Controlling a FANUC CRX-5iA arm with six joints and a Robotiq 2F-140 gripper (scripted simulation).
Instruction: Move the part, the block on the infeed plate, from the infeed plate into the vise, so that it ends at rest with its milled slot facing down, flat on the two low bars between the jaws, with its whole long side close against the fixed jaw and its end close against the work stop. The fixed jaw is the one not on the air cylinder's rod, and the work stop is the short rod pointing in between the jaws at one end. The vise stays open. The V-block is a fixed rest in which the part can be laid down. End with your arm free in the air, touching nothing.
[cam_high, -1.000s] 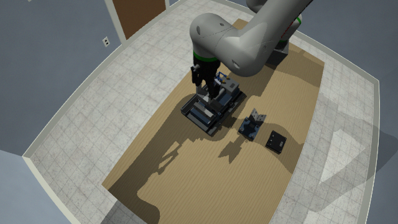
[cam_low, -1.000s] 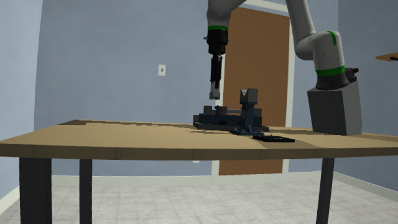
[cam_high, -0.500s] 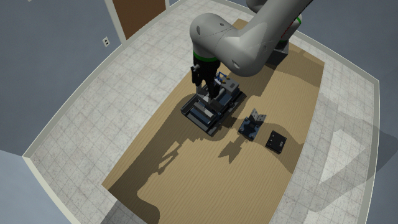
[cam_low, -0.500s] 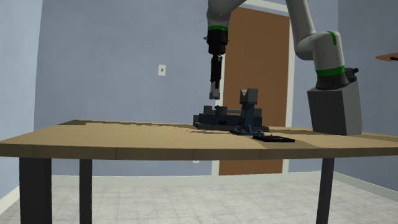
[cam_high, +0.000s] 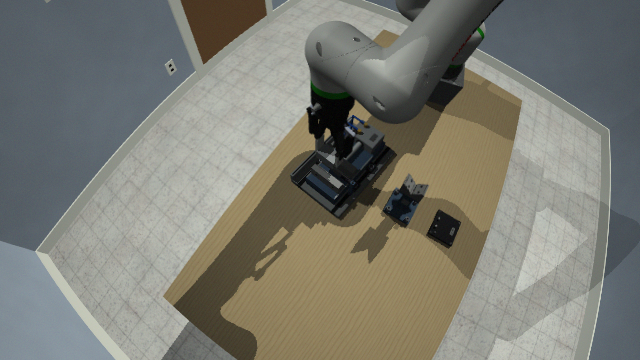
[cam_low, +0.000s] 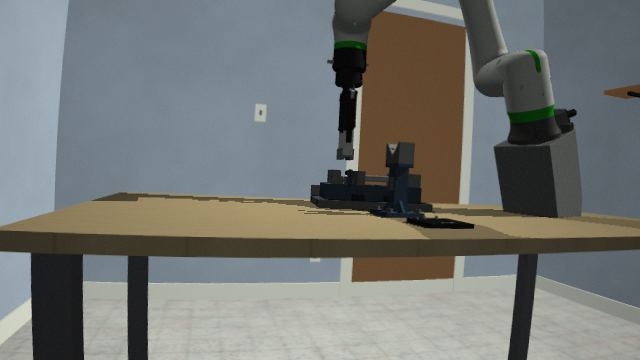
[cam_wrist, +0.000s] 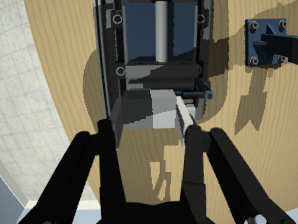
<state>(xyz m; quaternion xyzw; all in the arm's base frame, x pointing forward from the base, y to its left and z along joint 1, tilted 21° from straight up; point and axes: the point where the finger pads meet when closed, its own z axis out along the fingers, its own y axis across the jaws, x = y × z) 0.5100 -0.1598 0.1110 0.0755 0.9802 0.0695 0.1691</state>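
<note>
My hand is 3 cm above the part. From my hand the other things lie so: moving jaw: 9 cm below, 3 cm behind, 2 cm to the left; then air cylinder rod: 9 cm below, 8 cm behind, 3 cm to the left; then work stop rod: 8 cm below, 7 cm to the left, 1 cm ahead.
</note>
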